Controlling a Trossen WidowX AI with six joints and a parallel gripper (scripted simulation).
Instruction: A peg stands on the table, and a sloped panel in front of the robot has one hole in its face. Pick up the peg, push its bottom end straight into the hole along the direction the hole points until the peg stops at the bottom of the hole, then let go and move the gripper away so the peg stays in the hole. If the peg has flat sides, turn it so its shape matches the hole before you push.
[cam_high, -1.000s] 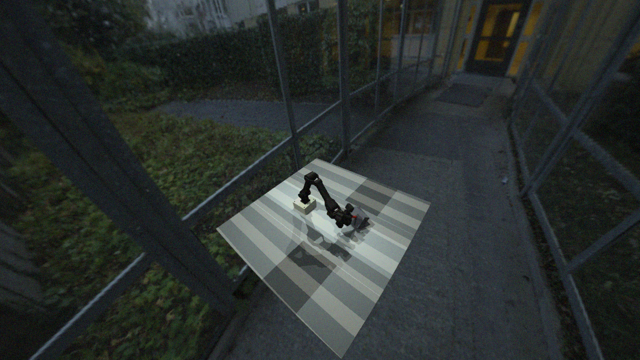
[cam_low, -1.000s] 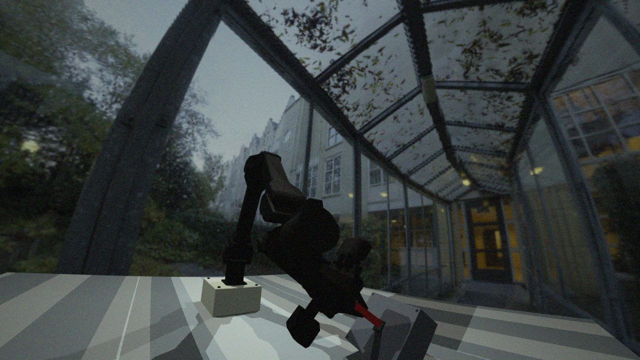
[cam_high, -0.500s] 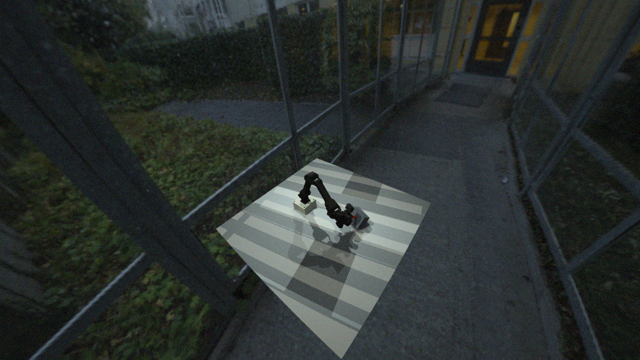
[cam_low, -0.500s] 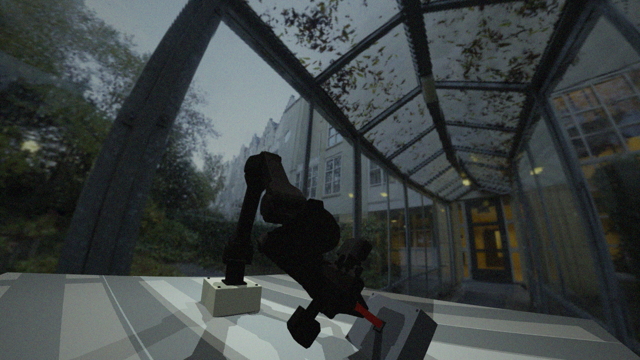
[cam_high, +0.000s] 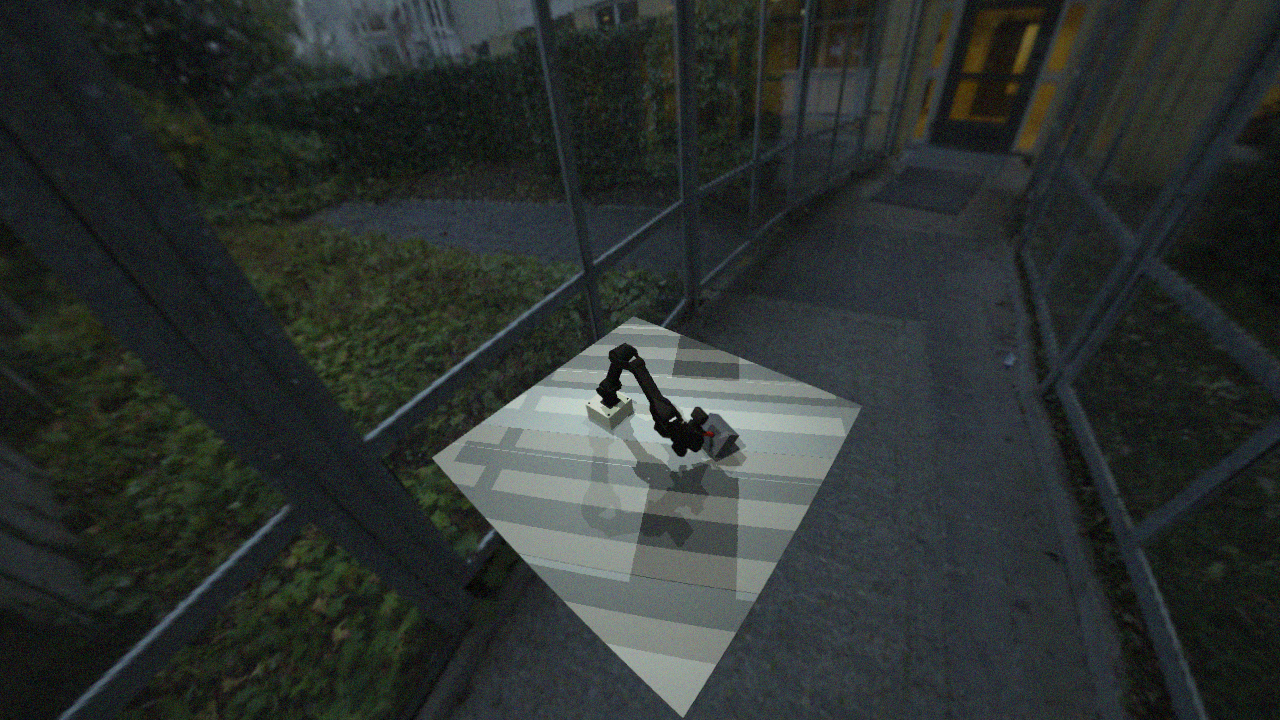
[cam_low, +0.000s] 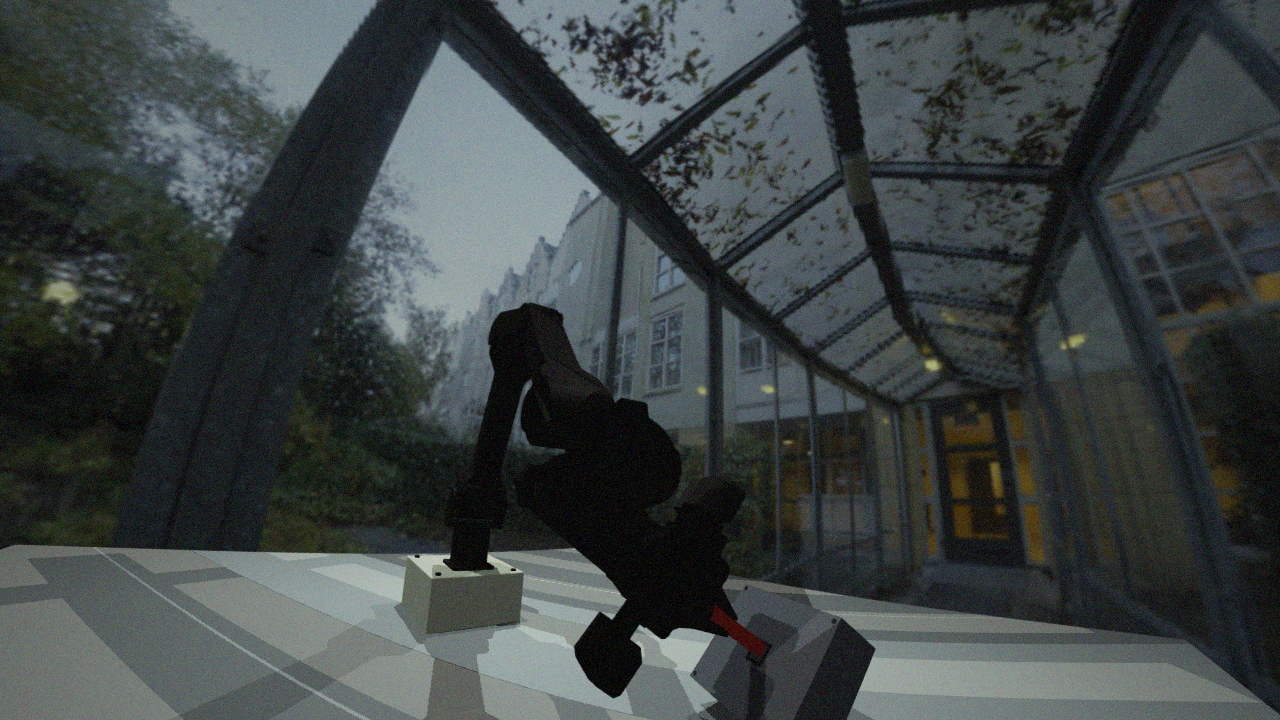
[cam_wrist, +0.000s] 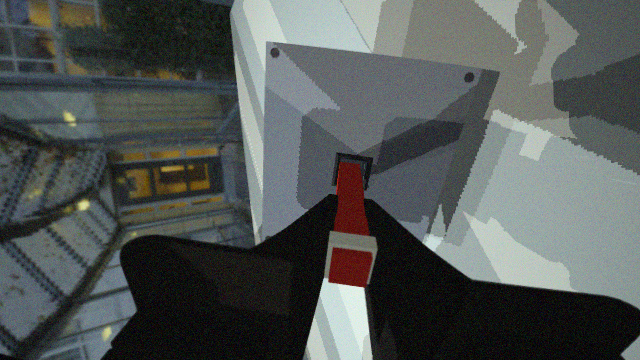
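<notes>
Right now my gripper tip is 1 cm to the left of the red square peg and 1 cm below it. The rest, counted from my gripper tip: grey sloped panel (5 cm to the left, 4 cm below, 2 cm ahead).
</notes>
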